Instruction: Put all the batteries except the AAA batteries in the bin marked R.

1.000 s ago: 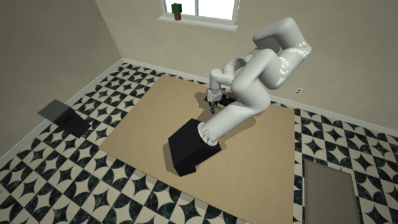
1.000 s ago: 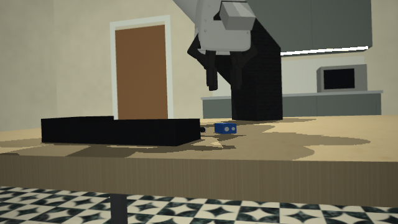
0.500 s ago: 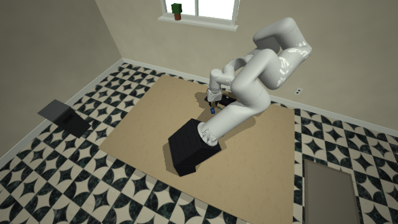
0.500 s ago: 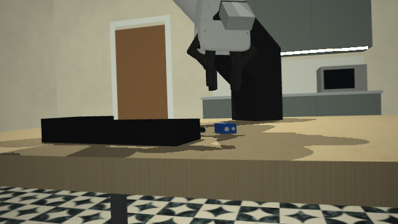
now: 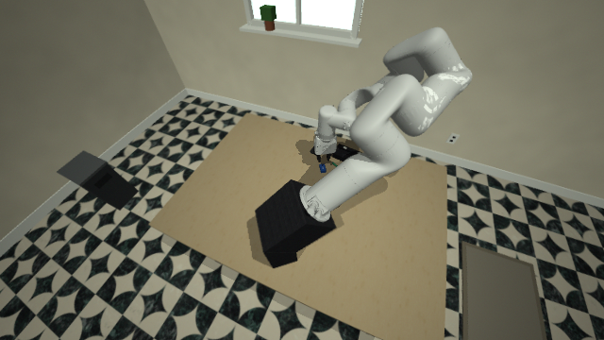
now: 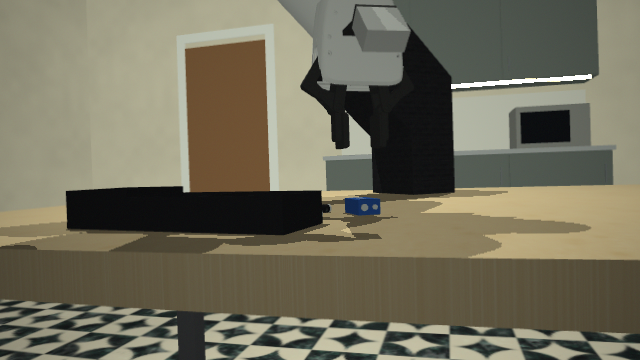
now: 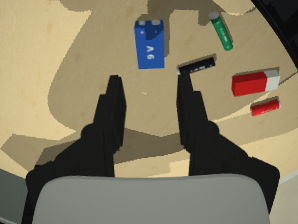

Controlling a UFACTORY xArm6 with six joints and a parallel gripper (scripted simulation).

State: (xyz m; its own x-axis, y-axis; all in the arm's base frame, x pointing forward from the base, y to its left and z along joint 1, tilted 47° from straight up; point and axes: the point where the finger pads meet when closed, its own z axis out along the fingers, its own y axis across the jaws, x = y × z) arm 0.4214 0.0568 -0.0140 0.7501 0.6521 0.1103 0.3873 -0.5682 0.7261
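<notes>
Now: hand 1 cm short of the blue block battery and 9 cm above it. The rest, counted from my hand: black battery: 1 cm behind, 6 cm to the right, 9 cm below; red thing: 2 cm ahead, 15 cm to the right, 9 cm below; green cylinder battery: 4 cm ahead, 6 cm to the right, 9 cm below.
</notes>
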